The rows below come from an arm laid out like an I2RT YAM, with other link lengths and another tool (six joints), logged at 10 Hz.
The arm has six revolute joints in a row. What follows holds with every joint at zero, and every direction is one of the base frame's.
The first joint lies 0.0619 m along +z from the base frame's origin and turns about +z.
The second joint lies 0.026 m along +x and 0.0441 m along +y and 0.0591 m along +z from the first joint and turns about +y.
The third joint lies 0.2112 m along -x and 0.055 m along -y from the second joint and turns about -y.
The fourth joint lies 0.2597 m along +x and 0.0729 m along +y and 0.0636 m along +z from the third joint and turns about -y.
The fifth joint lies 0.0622 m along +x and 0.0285 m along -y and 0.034 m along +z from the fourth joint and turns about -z.
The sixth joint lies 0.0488 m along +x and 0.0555 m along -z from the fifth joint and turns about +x.
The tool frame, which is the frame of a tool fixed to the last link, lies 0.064 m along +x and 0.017 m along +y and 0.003 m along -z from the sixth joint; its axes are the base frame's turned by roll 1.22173, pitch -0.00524 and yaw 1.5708 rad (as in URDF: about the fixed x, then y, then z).
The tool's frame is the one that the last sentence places.
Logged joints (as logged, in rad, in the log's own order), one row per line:
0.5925, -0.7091, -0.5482, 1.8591, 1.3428, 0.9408
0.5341, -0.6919, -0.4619, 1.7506, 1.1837, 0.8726
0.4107, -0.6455, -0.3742, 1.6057, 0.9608, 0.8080
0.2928, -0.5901, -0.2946, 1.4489, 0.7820, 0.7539
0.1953, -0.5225, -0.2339, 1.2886, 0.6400, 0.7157
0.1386, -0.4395, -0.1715, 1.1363, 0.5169, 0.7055
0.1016, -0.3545, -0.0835, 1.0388, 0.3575, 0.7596
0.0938, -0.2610, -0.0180, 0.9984, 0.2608, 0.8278
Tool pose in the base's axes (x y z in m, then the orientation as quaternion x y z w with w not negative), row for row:
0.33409, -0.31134, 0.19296, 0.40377, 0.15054, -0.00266, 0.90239
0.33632, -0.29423, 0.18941, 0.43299, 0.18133, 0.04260, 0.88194
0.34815, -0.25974, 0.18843, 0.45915, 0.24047, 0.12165, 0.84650
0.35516, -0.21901, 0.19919, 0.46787, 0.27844, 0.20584, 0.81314
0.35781, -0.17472, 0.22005, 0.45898, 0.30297, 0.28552, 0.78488
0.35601, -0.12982, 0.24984, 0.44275, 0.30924, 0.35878, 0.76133
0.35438, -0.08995, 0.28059, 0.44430, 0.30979, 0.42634, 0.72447
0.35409, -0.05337, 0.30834, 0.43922, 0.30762, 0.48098, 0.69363
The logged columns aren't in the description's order. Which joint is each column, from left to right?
Columns, left to right: joint 5, joint 1, joint 6, joint 2, joint 4, joint 3.
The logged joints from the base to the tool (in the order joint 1, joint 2, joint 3, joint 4, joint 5, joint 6), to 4 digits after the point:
-0.7091, 1.8591, 0.9408, 1.3428, 0.5925, -0.5482
-0.6919, 1.7506, 0.8726, 1.1837, 0.5341, -0.4619
-0.6455, 1.6057, 0.8080, 0.9608, 0.4107, -0.3742
-0.5901, 1.4489, 0.7539, 0.7820, 0.2928, -0.2946
-0.5225, 1.2886, 0.7157, 0.6400, 0.1953, -0.2339
-0.4395, 1.1363, 0.7055, 0.5169, 0.1386, -0.1715
-0.3545, 1.0388, 0.7596, 0.3575, 0.1016, -0.0835
-0.2610, 0.9984, 0.8278, 0.2608, 0.0938, -0.0180

